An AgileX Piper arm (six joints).
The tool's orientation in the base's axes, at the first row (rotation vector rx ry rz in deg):
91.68 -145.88 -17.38
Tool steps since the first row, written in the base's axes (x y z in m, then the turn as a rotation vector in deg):
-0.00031 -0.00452 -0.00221 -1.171 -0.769 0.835
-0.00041 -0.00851 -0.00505 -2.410 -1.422 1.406
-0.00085 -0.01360 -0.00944 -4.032 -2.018 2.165
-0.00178 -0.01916 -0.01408 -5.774 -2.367 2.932
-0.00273 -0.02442 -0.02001 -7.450 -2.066 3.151
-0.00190 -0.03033 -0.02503 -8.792 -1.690 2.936
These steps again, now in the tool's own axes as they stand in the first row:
0.00422 -0.00214 0.00174 1.196 0.896 -0.652
0.00787 -0.00439 0.00410 2.320 1.840 -1.021
0.01267 -0.00717 0.00792 3.556 3.186 -1.488
0.01811 -0.00977 0.01204 4.623 4.744 -1.912
0.02330 -0.01253 0.01745 5.079 6.391 -1.748
0.02829 -0.01691 0.02154 5.324 7.677 -1.223

